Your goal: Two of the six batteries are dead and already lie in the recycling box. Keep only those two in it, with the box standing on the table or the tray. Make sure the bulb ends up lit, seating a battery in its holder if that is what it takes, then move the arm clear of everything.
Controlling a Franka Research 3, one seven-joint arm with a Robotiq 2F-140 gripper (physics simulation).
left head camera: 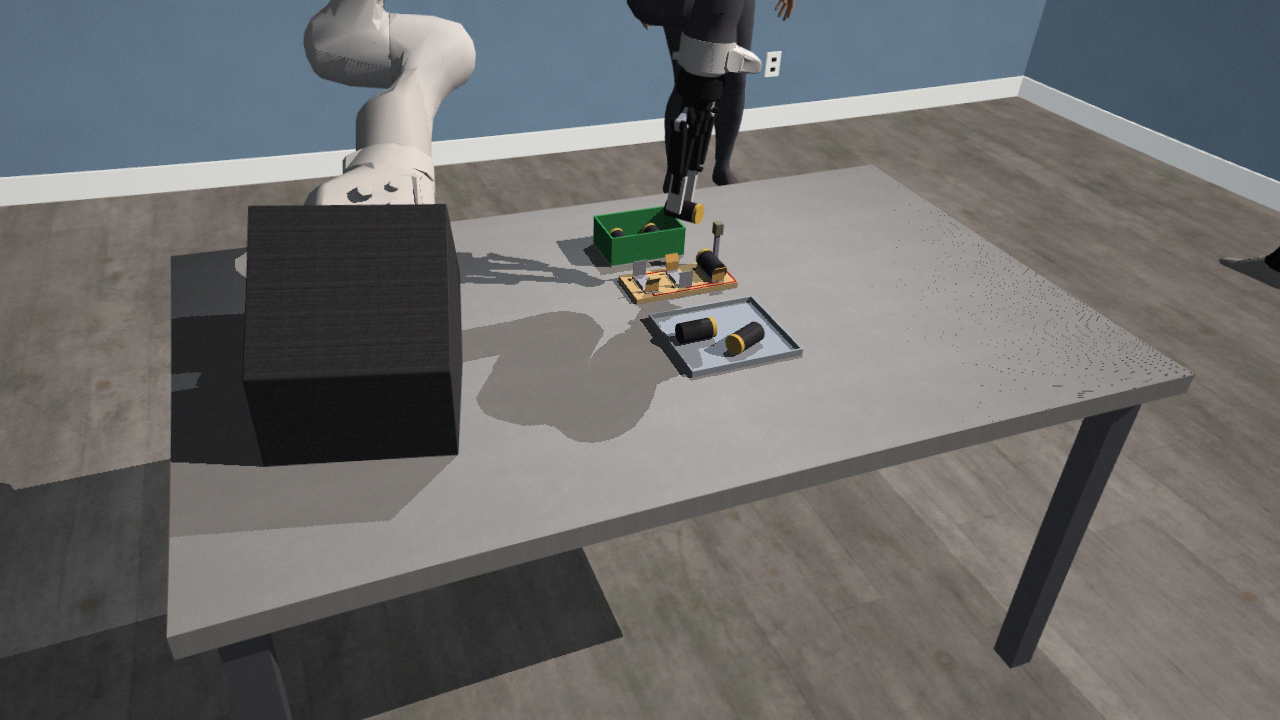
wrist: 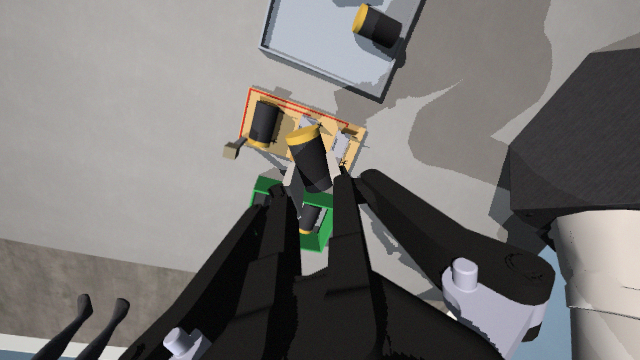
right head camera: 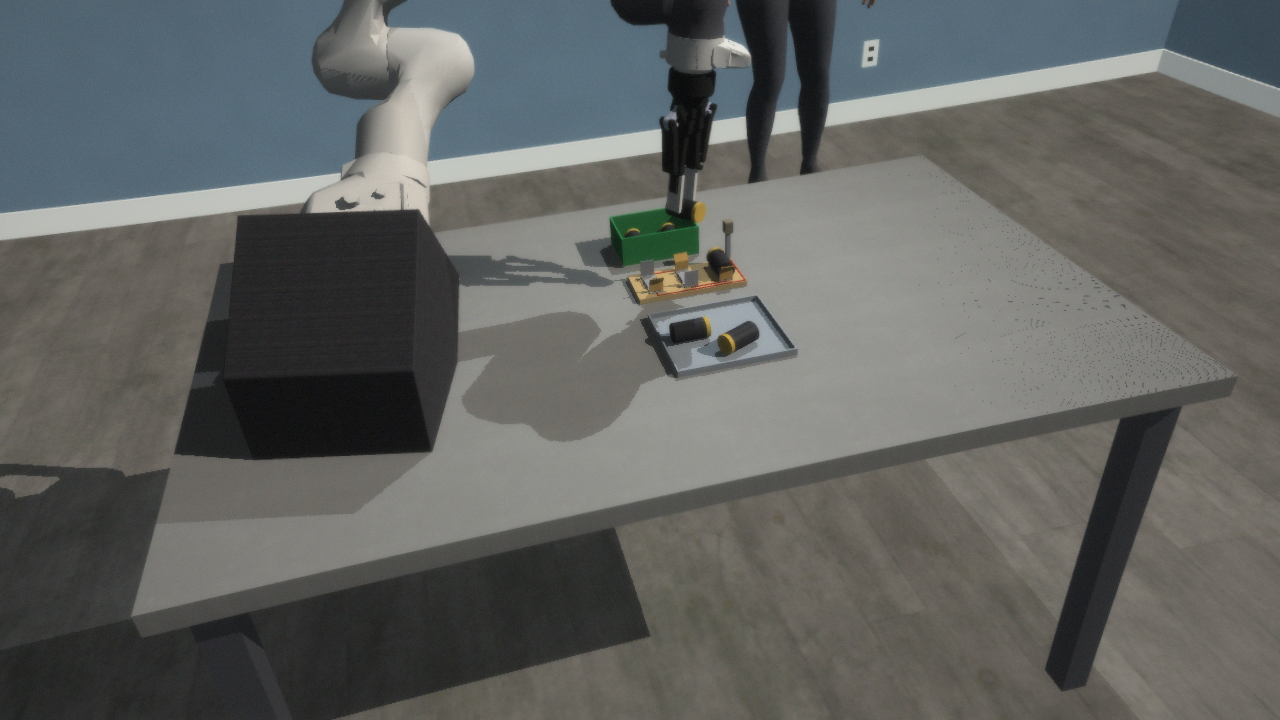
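My gripper (left head camera: 682,207) (right head camera: 682,208) (wrist: 314,169) is shut on a black battery with a yellow end (left head camera: 698,213) (right head camera: 699,212) (wrist: 306,150), held in the air near the green box's right end in the head views. The green recycling box (left head camera: 640,248) (right head camera: 657,244) (wrist: 314,244) stands on the table with two batteries (left head camera: 650,229) (right head camera: 667,227) (wrist: 310,218) inside. The wooden holder board (left head camera: 637,292) (right head camera: 644,289) (wrist: 287,125) has one battery (left head camera: 710,265) (right head camera: 719,263) (wrist: 264,122) lying in its right-hand bay; its other contacts look empty. The bulb (left head camera: 717,229) (right head camera: 727,226) (wrist: 231,150) looks dull, unlit.
A grey tray (left head camera: 747,365) (right head camera: 738,365) (wrist: 310,40) holds two batteries (left head camera: 744,338) (right head camera: 690,329) in front of the holder. A big black block (left head camera: 349,295) (right head camera: 322,295) (wrist: 580,135) stands at the table's left. A pale arm rises behind it. A person's legs show behind the table.
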